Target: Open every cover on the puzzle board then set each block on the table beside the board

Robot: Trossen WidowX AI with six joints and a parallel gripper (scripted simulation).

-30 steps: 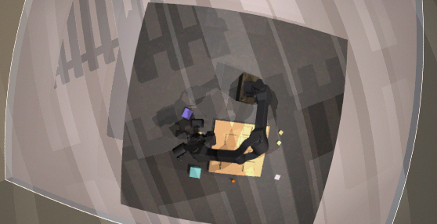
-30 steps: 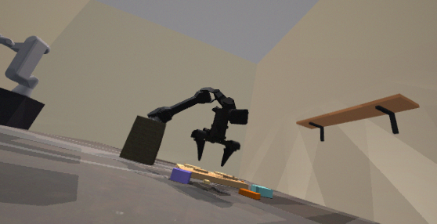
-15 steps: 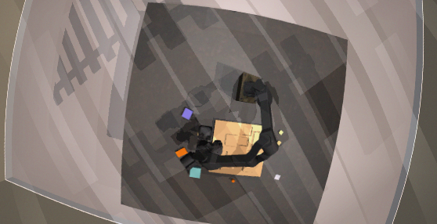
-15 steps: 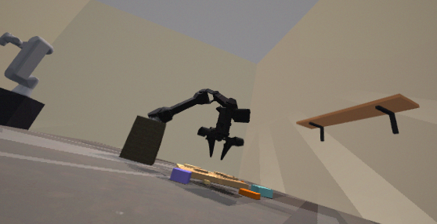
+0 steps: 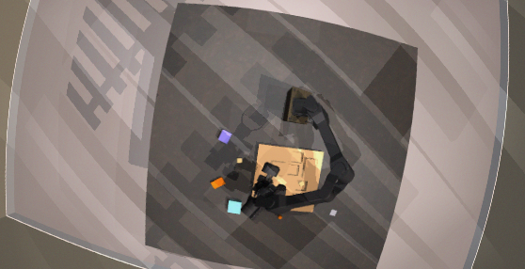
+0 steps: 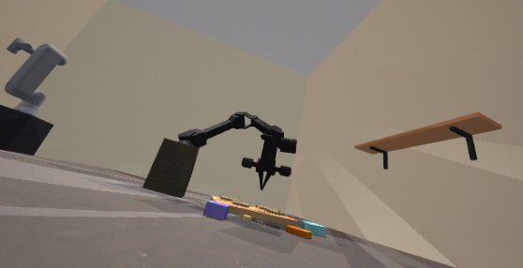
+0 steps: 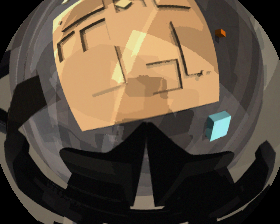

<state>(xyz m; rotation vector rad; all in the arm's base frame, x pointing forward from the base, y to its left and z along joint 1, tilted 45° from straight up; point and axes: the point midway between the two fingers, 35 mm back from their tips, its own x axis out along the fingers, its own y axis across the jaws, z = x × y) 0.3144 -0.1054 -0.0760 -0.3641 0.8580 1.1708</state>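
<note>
The puzzle board lies 130 mm to the left of my gripper tip, 70 mm below it and 20 mm ahead of it. The rest, counted from my gripper tip: cyan block (150 mm ahead, 120 mm to the right, 80 mm below); then orange block (200 mm to the right, 90 mm below, 40 mm ahead); then tiny orange piece (200 mm ahead, 90 mm to the left, 80 mm below).
</note>
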